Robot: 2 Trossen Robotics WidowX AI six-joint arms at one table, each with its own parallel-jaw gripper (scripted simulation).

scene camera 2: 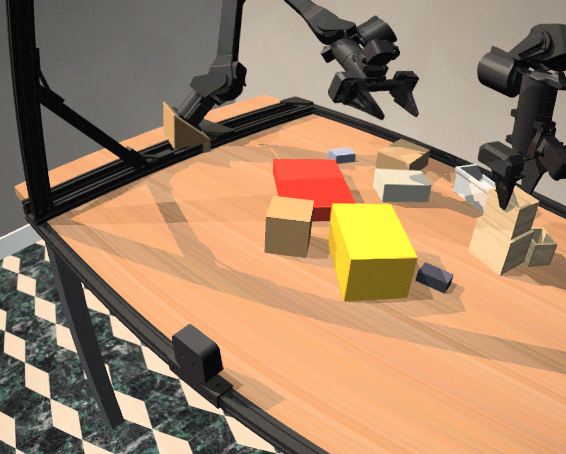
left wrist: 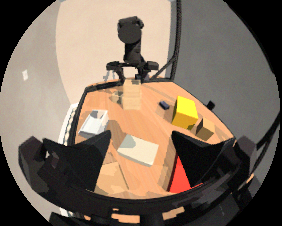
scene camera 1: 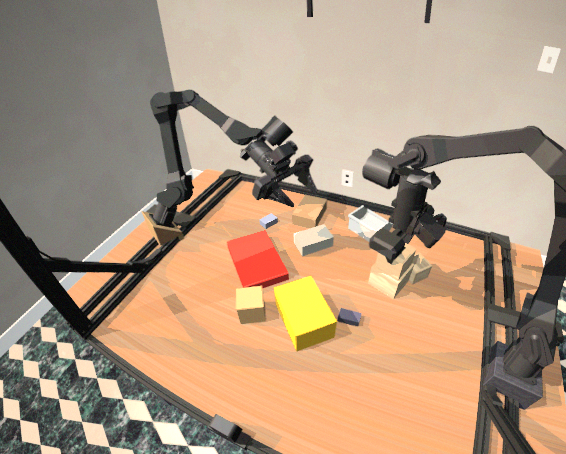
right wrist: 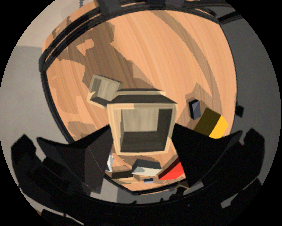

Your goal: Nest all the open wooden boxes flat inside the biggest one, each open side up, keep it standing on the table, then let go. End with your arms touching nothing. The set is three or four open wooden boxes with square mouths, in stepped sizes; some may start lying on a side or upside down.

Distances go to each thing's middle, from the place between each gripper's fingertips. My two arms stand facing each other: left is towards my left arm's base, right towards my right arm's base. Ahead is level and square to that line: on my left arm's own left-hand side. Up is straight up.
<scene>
My right gripper is now 6 cm above the middle-sized wooden box [scene camera 2: 517,219]. Also, from my right hand: biggest wooden box [scene camera 2: 499,253] (12 cm below); dark block [scene camera 2: 429,275] (14 cm behind, 12 cm below, 5 cm to the left); smallest wooden box [right wrist: 100,92] (12 cm below, 6 cm ahead, 5 cm to the right).
Right now my left hand is 1 cm past the pale block [scene camera 2: 391,185], 6 cm to the left of it and 14 cm above it. Round my left hand: red block [scene camera 2: 320,180]: 15 cm behind, 4 cm to the left, 14 cm below; then white tray [scene camera 2: 474,190]: 12 cm ahead, 17 cm to the right, 13 cm below; then tan block [scene camera 2: 401,155]: 9 cm ahead, 1 cm to the left, 14 cm below.
</scene>
